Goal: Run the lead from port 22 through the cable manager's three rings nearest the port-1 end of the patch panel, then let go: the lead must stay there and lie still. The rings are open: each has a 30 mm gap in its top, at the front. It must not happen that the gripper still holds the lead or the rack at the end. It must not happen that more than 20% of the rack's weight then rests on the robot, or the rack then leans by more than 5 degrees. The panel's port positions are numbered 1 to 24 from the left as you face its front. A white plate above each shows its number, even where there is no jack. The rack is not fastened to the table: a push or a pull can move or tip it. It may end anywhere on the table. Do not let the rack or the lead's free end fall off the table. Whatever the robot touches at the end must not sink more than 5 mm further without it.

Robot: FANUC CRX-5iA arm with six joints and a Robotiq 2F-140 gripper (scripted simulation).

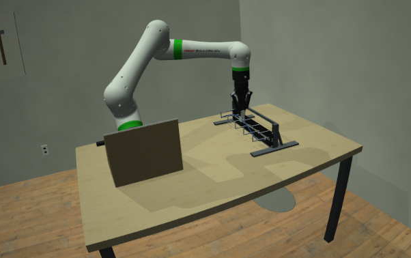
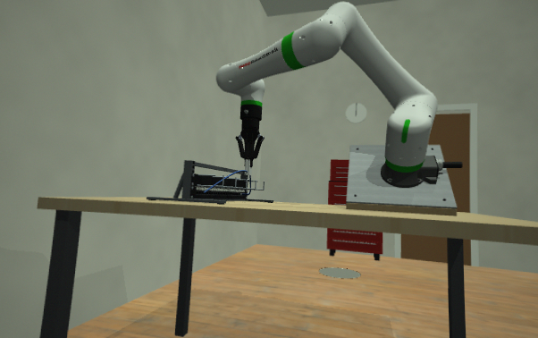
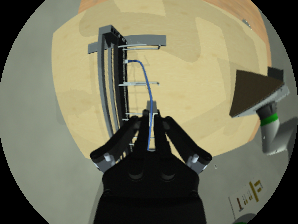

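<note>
The black rack lies 10 cm ahead of my hand, 8 cm below it and 4 cm to the left of it.
</note>
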